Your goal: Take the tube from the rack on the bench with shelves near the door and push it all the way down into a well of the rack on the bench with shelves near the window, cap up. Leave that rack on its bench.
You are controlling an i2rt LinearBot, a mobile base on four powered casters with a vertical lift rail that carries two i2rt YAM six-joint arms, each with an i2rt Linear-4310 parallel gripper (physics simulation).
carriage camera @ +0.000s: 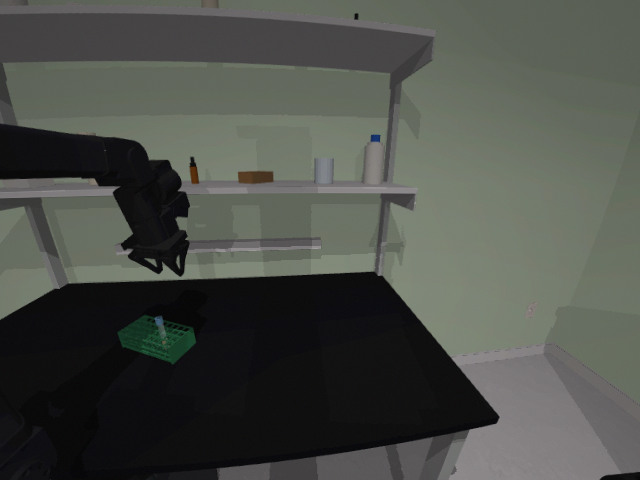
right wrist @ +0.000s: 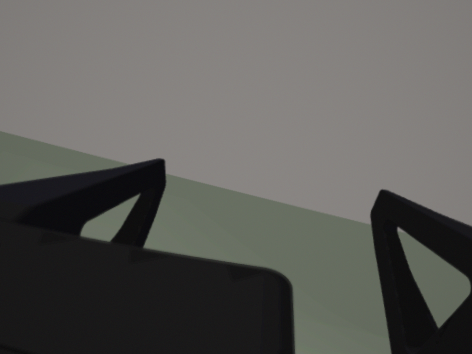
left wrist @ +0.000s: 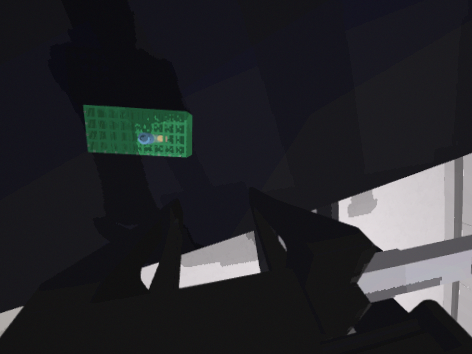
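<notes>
A green rack (carriage camera: 180, 351) (left wrist: 110, 131) sits on the black bench (carriage camera: 330, 372) at the left in the carriage view. One tube (carriage camera: 161, 327) (left wrist: 145, 138) with a blue cap stands in it, cap up. My left gripper (carriage camera: 170, 272) (left wrist: 215, 199) is partly open and empty, pointing down. It hangs above the bench, apart from the rack and the tube. My right gripper (right wrist: 270, 186) is wide open and empty, with wall and ceiling behind its fingers. A second rack does not show in these views.
A shelf (carriage camera: 289, 190) above the bench holds a brown bottle (carriage camera: 194, 173), a brown box (carriage camera: 255, 177), a pale cylinder (carriage camera: 324, 171) and a white bottle (carriage camera: 373, 162) with a blue cap. A metal rail (carriage camera: 258, 244) runs along the wall behind the left gripper.
</notes>
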